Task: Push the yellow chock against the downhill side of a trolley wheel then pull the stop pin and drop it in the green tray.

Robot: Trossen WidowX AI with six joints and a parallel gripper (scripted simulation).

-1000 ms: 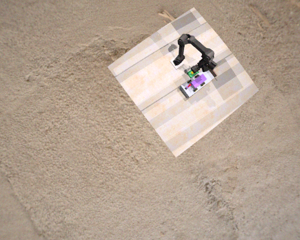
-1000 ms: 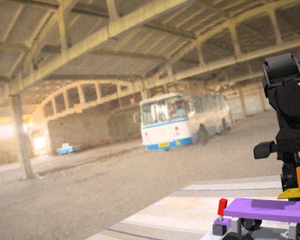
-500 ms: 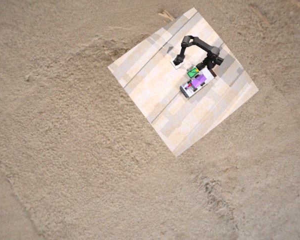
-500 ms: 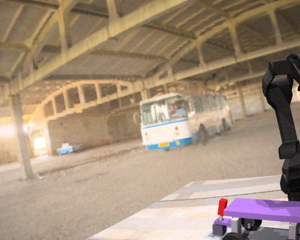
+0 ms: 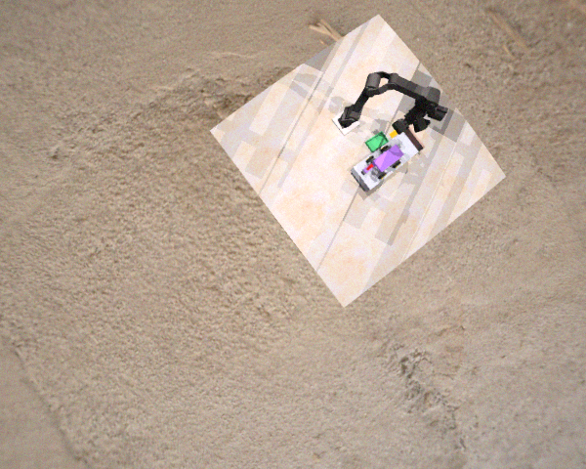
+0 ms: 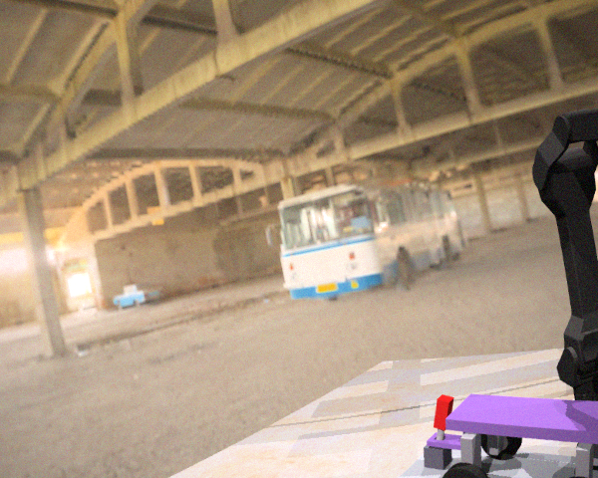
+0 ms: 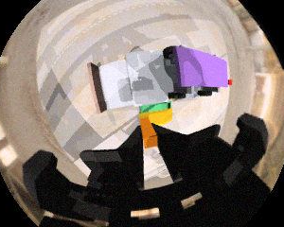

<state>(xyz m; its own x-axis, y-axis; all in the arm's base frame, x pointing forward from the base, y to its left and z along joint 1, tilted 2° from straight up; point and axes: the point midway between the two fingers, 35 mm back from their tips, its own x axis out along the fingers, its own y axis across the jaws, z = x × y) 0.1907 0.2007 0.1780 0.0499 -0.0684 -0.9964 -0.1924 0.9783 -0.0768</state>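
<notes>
The red-headed stop pin is 250 mm to the right of my gripper tip, 120 mm ahead of it and 30 mm below it. The rest, counted from my gripper tip: yellow chock 20 mm to the right, 10 mm below, 10 mm ahead; purple-decked trolley 140 mm to the right, 120 mm ahead, 50 mm below; dark block 130 mm to the left, 120 mm below, 60 mm ahead.
</notes>
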